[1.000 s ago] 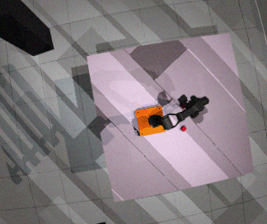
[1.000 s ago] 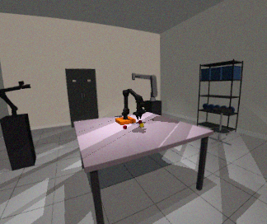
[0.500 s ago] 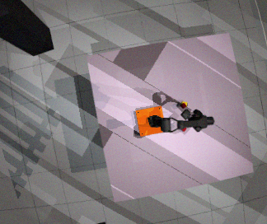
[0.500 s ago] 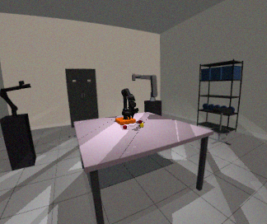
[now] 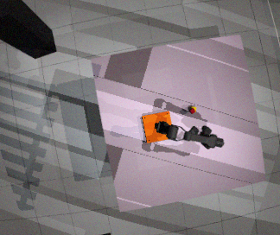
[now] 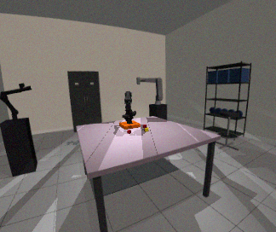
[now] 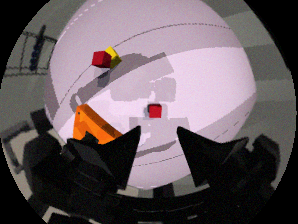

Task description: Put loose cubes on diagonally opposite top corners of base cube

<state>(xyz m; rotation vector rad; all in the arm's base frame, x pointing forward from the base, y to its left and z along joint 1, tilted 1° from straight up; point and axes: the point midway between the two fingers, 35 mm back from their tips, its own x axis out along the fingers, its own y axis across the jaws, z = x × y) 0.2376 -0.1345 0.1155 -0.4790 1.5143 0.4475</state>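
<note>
The yellow cube is 20 cm to the left of my gripper tip, 10 cm below it and 6 cm ahead of it.
</note>
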